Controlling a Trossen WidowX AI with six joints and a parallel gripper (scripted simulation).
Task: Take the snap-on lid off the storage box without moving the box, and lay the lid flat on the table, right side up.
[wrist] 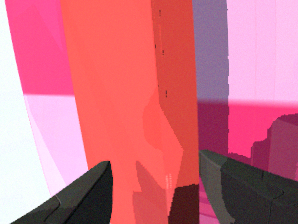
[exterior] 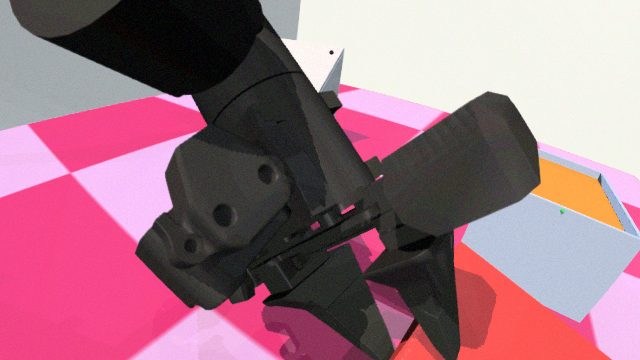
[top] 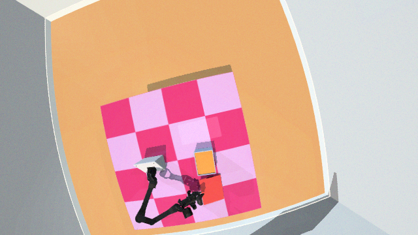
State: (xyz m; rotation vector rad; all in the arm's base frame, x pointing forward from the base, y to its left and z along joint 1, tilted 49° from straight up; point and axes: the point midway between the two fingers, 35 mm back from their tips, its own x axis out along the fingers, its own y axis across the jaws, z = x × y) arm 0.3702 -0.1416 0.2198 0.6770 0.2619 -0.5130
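The red lid is 8 cm ahead of my gripper tip, 3 cm below it and 1 cm to the left of it. The rest, counted from my gripper tip: storage box (28 cm to the left, 5 cm ahead, 1 cm below).
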